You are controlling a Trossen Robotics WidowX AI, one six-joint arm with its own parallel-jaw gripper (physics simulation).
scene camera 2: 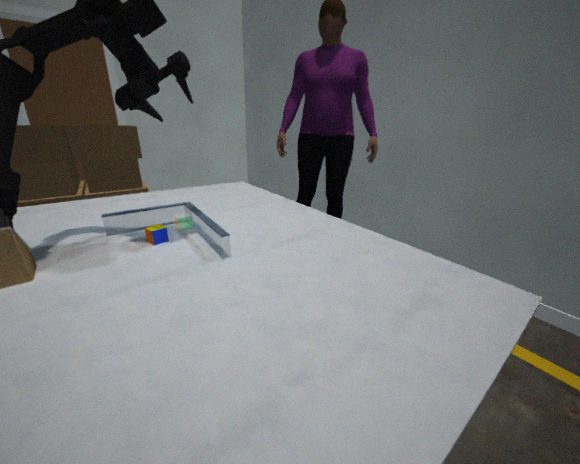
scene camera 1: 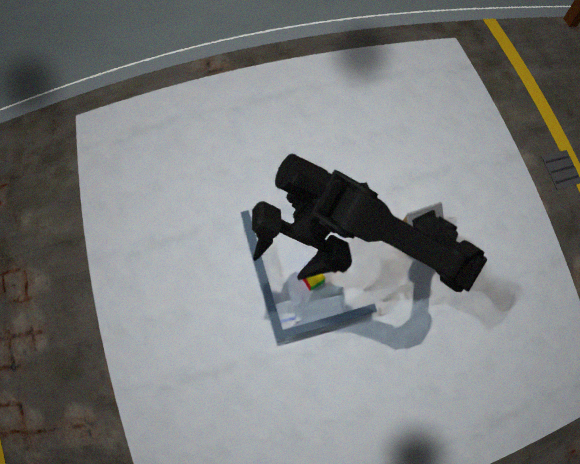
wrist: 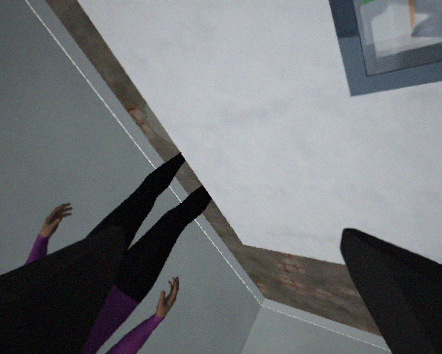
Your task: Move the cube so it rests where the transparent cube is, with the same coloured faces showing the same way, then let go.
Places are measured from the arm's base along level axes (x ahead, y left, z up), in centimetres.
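Where they show: gripper, fingertip midpoint: [scene camera 2: 177, 111] [scene camera 1: 276, 268] [wrist: 233, 237]; arm's base at its link origin: [scene camera 1: 425, 225].
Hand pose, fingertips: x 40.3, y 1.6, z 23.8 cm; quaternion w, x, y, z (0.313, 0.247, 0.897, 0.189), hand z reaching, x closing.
Each offset is from my fingertips to the top centre of the thing. Level surfaces: height alone.
The solid cube {dx -10.8, dy -2.6, dz -28.3 cm} [scene camera 1: 315, 281] [scene camera 2: 157, 234] sits on the white table with yellow on top. Red and green sides show in scene camera 1, orange and blue sides in scene camera 2. The transparent cube {dx -1.4, dy +2.3, dz -28.3 cm} [scene camera 1: 289, 319] [scene camera 2: 184, 222] is near the inner corner of the low wall, apart from the solid cube. It shows pale green and orange in scene camera 2 and a blue edge in scene camera 1. Part of it appears at the wrist view's top right. My gripper [scene camera 1: 278, 268] [scene camera 2: 177, 111] [wrist: 233, 237] is open and empty, high above the table. One finger partly covers the solid cube in scene camera 1.
A low L-shaped wall [scene camera 1: 265, 285] [scene camera 2: 209, 220] [wrist: 345, 55] with blue-grey top edges stands around two sides of the cubes. The arm's shadow falls across the white table {dz -32.3 cm} [scene camera 1: 175, 390] [scene camera 2: 300, 350] [wrist: 270, 150]. A person in purple [scene camera 2: 327, 95] stands beyond the table.
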